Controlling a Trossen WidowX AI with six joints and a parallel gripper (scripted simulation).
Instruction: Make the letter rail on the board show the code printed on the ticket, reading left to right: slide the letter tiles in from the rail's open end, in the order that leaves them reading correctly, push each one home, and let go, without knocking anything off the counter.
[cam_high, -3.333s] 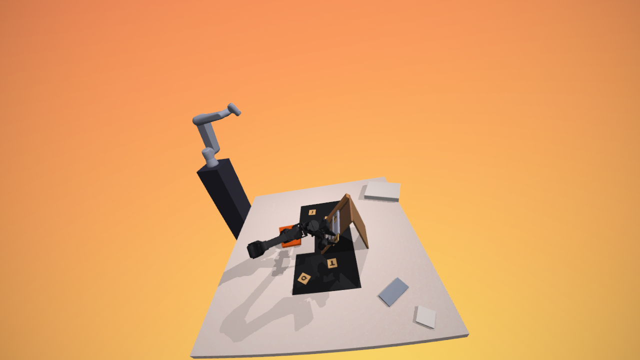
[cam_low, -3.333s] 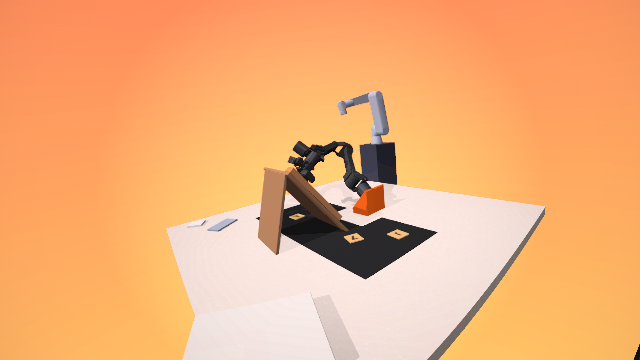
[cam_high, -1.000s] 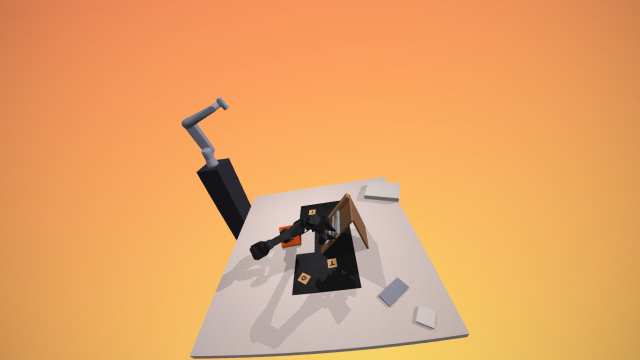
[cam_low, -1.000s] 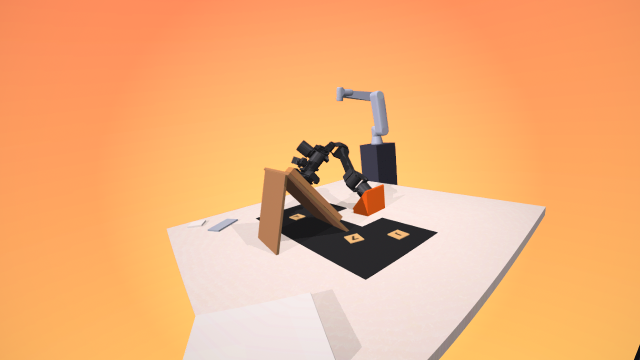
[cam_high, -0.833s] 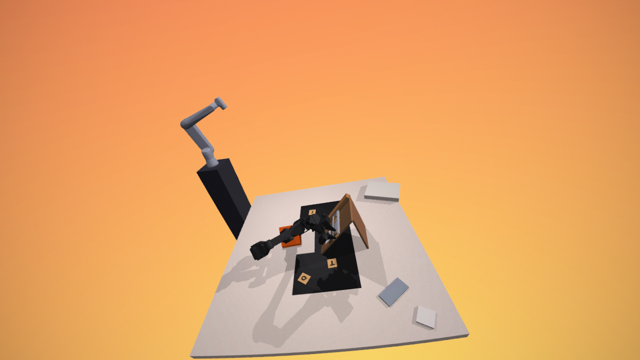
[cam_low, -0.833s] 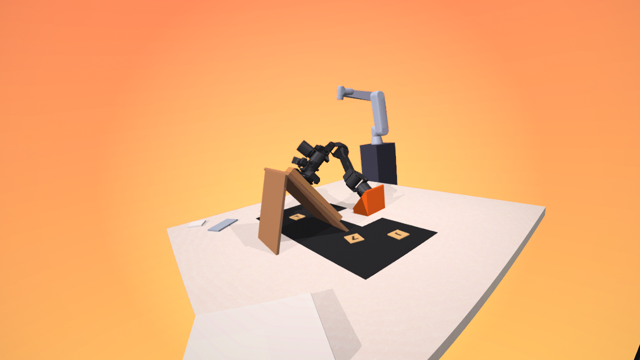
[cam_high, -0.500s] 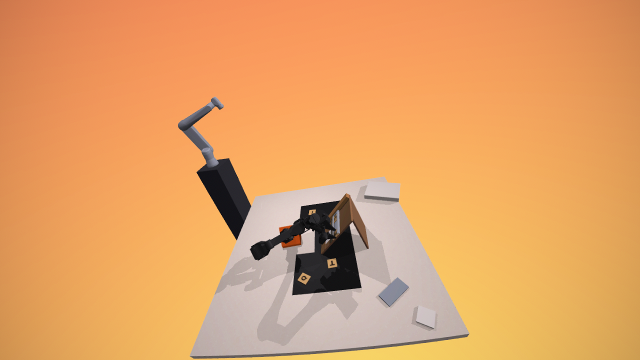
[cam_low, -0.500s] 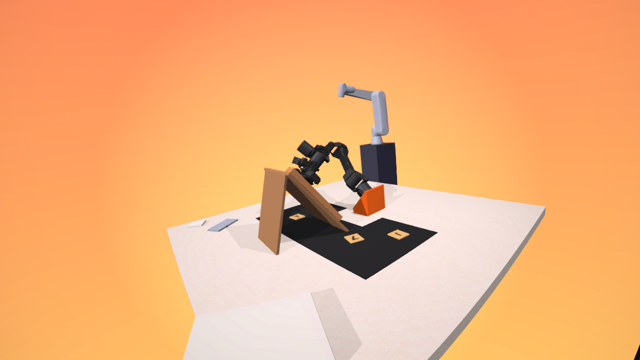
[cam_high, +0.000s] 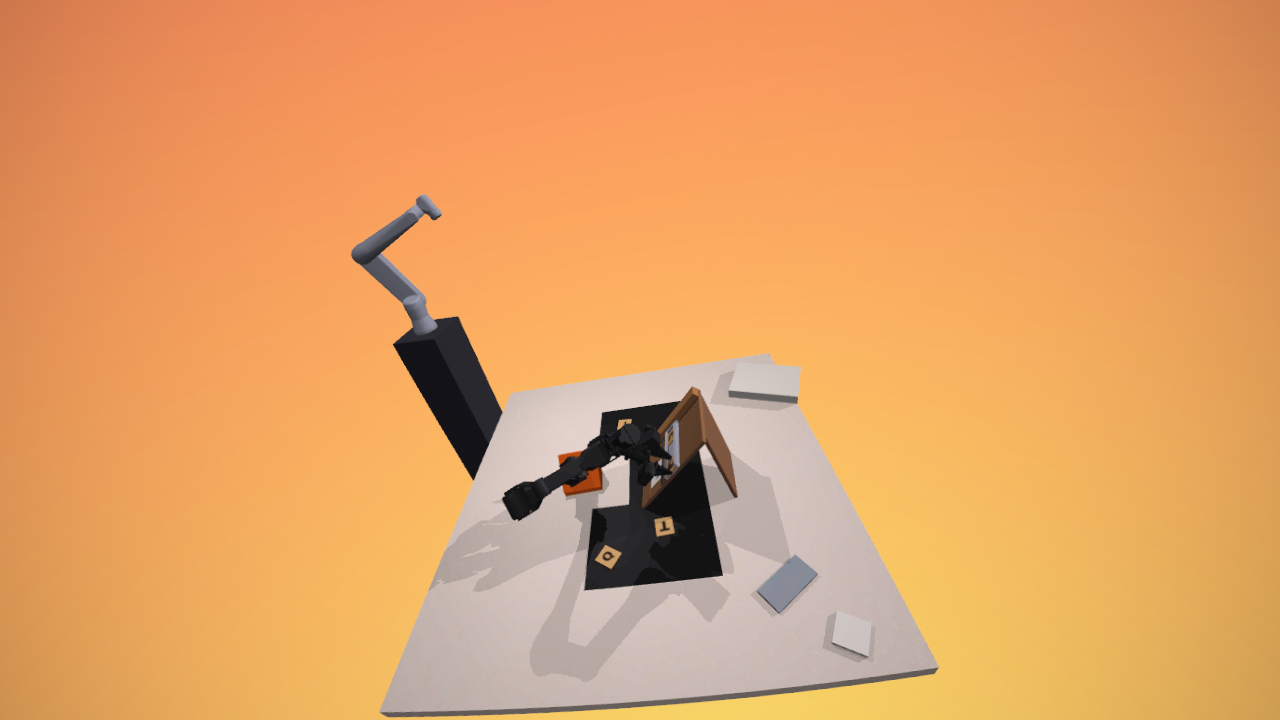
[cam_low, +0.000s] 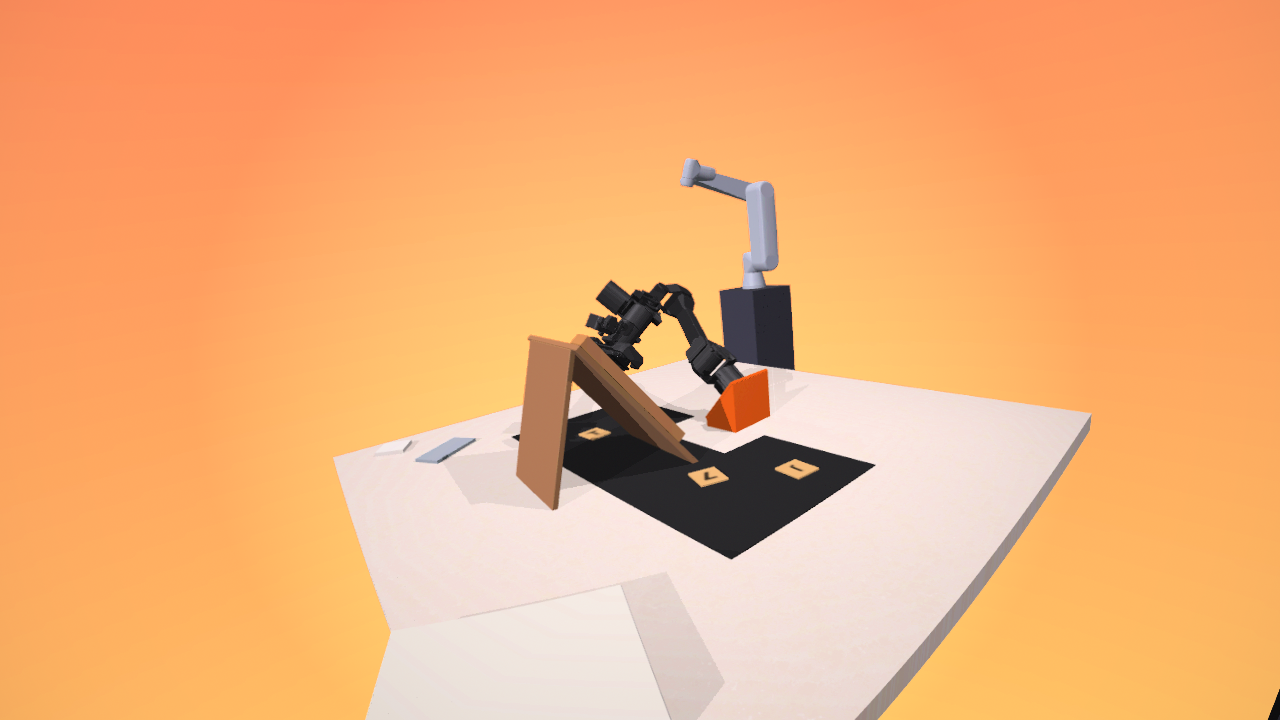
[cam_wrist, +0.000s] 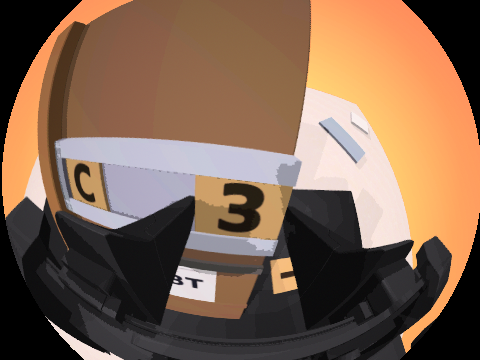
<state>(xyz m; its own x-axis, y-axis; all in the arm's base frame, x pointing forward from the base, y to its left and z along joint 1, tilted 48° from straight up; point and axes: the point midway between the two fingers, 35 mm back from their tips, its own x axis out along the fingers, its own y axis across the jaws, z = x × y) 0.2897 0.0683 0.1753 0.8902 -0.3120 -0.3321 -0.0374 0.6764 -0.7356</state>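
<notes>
Now: gripper tip 6 cm past the white ticket, 5 cm to the right of it and 8 cm above it. Round my gripper tip: black mat 14 cm behind, 10 cm to the left, 16 cm below; then grey slab 29 cm ahead, 28 cm to the right, 16 cm below; then white square 41 cm ahead, 40 cm to the right, 16 cm below.
</notes>
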